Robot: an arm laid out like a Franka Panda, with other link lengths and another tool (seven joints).
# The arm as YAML. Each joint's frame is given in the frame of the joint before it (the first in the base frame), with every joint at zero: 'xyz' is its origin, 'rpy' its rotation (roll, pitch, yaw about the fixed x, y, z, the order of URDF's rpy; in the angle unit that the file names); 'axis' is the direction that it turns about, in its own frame. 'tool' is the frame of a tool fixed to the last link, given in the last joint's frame.
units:
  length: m
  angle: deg
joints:
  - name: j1
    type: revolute
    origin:
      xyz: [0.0, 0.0, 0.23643]
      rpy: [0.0, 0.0, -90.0]
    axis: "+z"
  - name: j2
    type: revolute
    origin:
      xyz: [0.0, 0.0, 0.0]
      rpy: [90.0, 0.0, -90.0]
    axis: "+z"
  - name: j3
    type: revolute
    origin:
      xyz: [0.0, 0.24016, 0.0]
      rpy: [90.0, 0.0, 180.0]
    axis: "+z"
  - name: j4
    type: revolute
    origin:
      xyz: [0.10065, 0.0, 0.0]
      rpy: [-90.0, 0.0, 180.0]
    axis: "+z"
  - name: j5
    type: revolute
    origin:
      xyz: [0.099, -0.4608, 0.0]
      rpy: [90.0, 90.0, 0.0]
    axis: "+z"
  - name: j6
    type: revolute
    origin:
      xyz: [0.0, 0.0, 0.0]
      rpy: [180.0, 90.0, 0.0]
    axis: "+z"
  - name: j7
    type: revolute
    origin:
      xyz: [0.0, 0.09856, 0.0]
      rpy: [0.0, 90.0, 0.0]
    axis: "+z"
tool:
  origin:
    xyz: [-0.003, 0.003, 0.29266]
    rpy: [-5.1, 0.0, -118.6]
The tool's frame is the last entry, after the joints.
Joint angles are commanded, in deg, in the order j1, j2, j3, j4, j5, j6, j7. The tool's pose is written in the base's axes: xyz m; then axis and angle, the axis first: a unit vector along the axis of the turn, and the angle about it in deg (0 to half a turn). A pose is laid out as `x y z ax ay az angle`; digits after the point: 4 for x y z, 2 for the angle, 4 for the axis.
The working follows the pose.
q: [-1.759 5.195 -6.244 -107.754 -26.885 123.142 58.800]
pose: 0.7217 -0.1935 0.1293 0.2090 0.9666 -0.1483 164.56
Where each joint sits with the arm in this pose, in the base's axes (m; each line is computed from the numbers above, not from the rounded line before):
j1: 0.0000 0.0000 0.2364
j2: 0.0000 0.0000 0.2364
j3: 0.0217 -0.0007 0.4756
j4: 0.1210 -0.0147 0.4665
j5: 0.5794 -0.0798 0.3783
j6: 0.5794 -0.0798 0.3783
j7: 0.6766 -0.0687 0.3902
the tool: 0.7217 -0.1935 0.1293

